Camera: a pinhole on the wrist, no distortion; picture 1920 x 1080 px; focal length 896.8 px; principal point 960.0 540.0 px. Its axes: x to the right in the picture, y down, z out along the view. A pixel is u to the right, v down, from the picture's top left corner.
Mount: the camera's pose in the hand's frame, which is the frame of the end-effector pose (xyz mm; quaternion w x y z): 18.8 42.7 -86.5 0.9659 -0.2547 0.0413 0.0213
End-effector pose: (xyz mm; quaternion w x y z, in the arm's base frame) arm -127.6 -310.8 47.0 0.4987 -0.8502 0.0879 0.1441
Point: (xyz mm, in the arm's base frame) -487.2 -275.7 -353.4
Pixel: 495.3 846.8
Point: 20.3 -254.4 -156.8
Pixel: 1656.1 269.8
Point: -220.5 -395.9 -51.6
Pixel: 333.4 1045.1
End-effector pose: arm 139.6 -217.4 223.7 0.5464 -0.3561 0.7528 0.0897
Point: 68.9 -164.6 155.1
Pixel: 1150.7 590.7
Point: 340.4 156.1 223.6
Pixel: 419.7 299.9
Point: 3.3 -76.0 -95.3
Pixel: 1620.8 842.2
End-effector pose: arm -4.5 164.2 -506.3 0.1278 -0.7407 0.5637 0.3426
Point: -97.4 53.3 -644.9
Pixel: 1627.1 328.9
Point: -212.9 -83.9 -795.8
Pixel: 1855.7 592.5
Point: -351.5 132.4 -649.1
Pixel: 1030.8 714.4
